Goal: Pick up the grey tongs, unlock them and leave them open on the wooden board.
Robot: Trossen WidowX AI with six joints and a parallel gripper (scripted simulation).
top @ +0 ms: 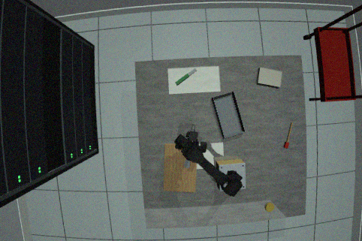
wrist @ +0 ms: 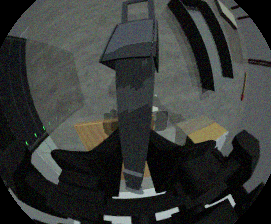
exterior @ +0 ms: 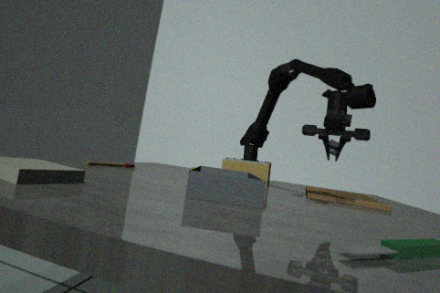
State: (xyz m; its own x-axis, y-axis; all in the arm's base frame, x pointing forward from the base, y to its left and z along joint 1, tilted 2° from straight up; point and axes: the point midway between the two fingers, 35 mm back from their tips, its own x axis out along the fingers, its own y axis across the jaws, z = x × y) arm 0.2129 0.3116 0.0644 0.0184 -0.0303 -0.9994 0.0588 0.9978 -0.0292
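Now: gripper tip 23 cm past the wooden board, 12 cm above it and 5 cm to the right of it. The rest, counted from my gripper tip: pale block 56 cm to the right, 51 cm ahead, 11 cm below; then roasting tin 26 cm to the right, 20 cm ahead, 10 cm below.
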